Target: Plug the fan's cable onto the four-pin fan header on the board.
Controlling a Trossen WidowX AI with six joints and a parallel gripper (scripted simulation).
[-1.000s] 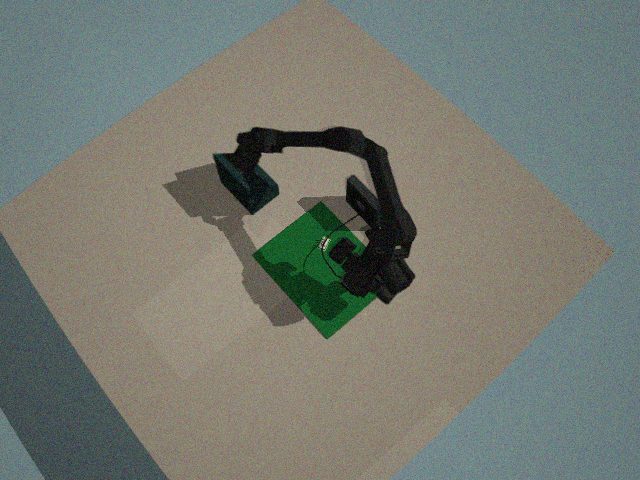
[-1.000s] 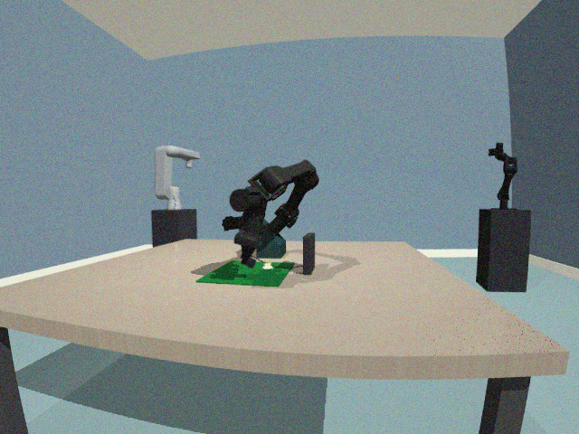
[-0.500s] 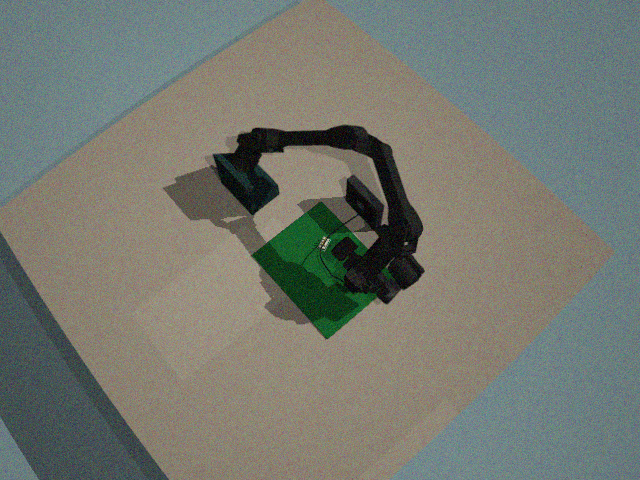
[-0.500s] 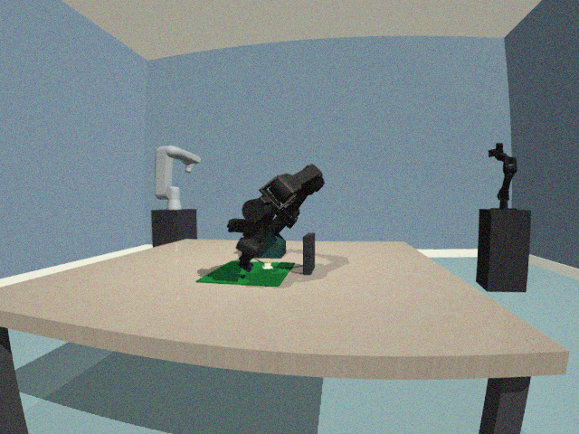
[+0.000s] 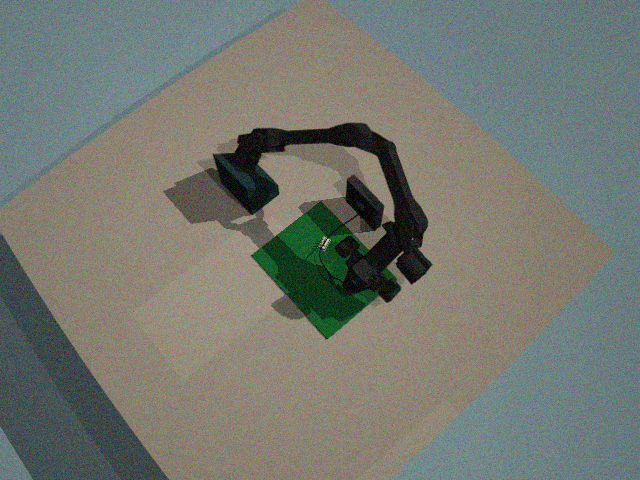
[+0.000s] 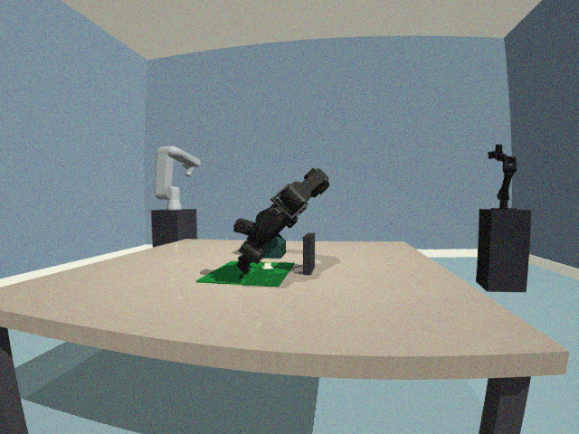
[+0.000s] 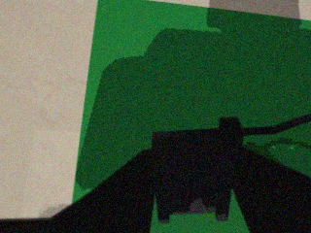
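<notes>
Right now my gripper tip is 10 cm past the green board, 6 cm above it and 1 cm to the left of it. The rest, counted from my gripper tip: dark fan plug (1 cm to the left, 1 cm below); then black fan (17 cm behind, 16 cm to the left, 1 cm above); then white four-pin fan header (15 cm behind, 5 cm below, 2 cm to the left).
</notes>
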